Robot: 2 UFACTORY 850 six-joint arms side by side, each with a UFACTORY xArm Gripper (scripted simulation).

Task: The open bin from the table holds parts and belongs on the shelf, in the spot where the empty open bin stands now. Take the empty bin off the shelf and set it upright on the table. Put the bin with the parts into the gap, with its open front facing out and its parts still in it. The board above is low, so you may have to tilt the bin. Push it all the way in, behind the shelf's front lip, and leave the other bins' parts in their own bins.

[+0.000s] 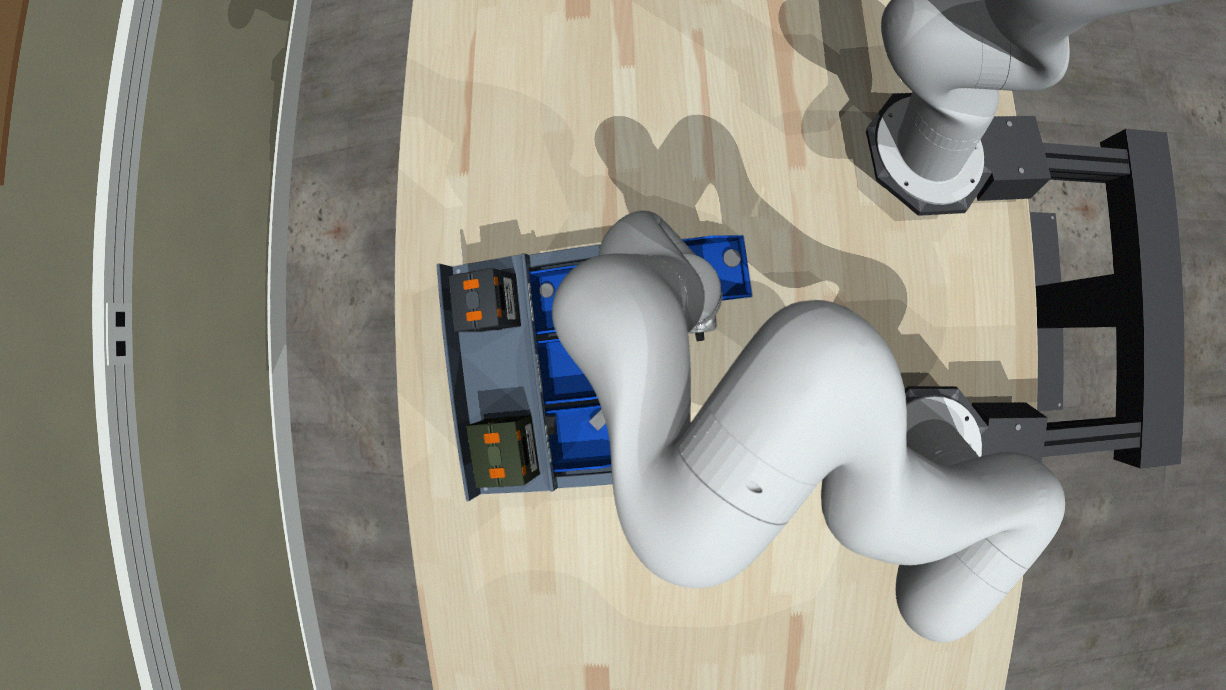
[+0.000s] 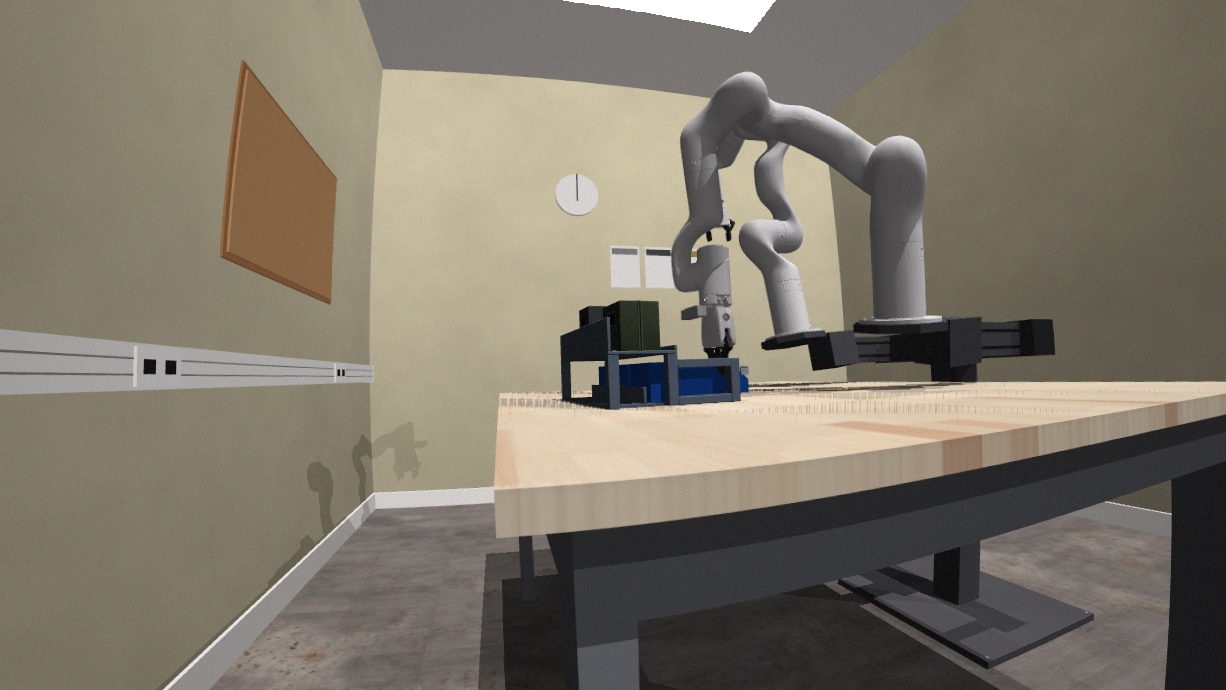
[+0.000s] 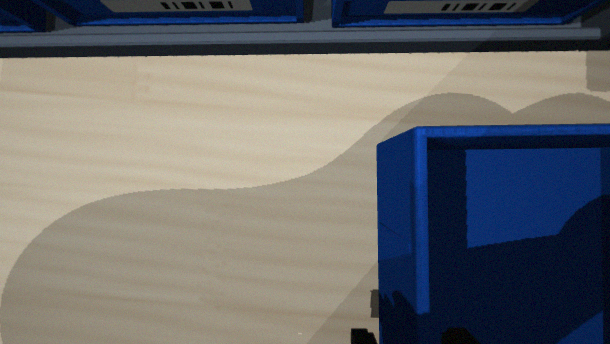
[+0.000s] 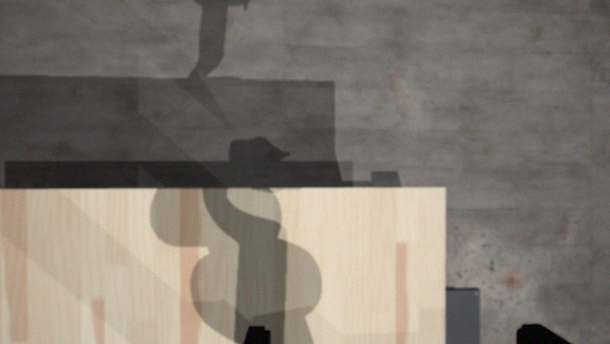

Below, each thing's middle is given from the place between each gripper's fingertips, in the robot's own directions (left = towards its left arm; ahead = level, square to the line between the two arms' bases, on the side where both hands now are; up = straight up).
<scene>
Now: left hand 23 cm short of the grey shelf point(image 2: 592, 342) and 12 cm to the right of it.
Right now my right hand is 56 cm short of the grey shelf, 81 cm to the right of it and 56 cm above it.
</scene>
